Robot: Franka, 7 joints.
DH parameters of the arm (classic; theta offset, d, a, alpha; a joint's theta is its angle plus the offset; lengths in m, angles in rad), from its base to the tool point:
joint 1: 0 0.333 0 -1.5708
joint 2: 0 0 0 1.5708
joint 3: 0 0.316 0.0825 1.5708
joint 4: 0 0 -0.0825 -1.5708
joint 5: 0 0.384 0 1.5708
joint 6: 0 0 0.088 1.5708
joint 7: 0 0.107 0 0
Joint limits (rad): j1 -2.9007..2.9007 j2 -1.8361..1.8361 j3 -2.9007..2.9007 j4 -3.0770..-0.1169 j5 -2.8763..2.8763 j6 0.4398..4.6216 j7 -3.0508..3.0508
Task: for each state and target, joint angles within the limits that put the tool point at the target. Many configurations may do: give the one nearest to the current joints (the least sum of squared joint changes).
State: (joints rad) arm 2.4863 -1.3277 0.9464 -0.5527 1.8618 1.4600 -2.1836
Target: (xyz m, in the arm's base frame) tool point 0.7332 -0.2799 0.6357
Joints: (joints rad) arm 2.9007 -1.2039 0.9251 -0.2082 2.0367 1.9857 -2.1836
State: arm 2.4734 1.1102 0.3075 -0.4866 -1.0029 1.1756 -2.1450
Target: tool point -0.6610 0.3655 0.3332
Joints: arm 2.6315 1.1468 0.3723 -0.5307 -0.9796 1.1953 -2.1450
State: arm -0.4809 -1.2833 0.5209 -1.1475 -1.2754 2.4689 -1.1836
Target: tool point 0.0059 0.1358 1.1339
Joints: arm -0.5358 -0.7299 0.2480 -1.0668 -1.2779 2.4292 -1.1836
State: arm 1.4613 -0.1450 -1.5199 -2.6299 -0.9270 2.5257 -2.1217
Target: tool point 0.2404 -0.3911 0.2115
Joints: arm 1.0459 -0.3457 -2.1152 -2.4650 -0.9292 2.4404 -2.1217
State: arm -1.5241 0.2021 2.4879 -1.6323 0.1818 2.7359 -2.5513
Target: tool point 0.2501 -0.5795 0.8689
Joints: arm -1.8699 1.0097 2.0471 -1.0412 0.2147 2.8593 -2.5513
